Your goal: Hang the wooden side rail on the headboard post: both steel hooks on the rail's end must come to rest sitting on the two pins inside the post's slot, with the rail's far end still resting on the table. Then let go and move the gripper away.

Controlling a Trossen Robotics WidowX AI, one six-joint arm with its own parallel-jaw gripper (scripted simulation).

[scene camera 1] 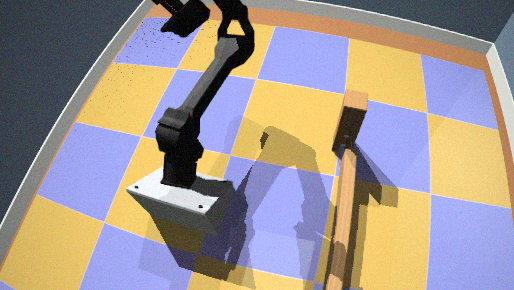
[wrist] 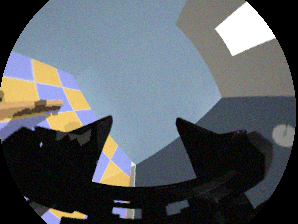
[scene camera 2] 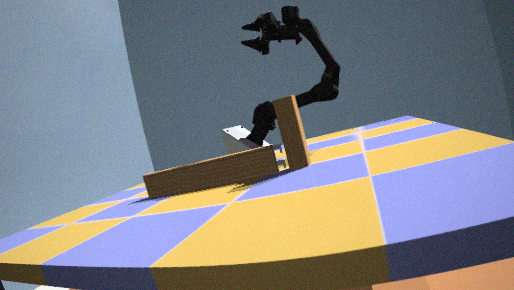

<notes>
The gripper (scene camera 2: pixel 241 35) is open, with nothing in its grasp. Also in view: a wooden side rail (scene camera 2: pixel 262 161) and a headboard post (scene camera 2: pixel 289 120).
The gripper also shows in the wrist view (wrist: pixel 145 119). The headboard post also shows in scene camera 1 (scene camera 1: pixel 354 105).
</notes>
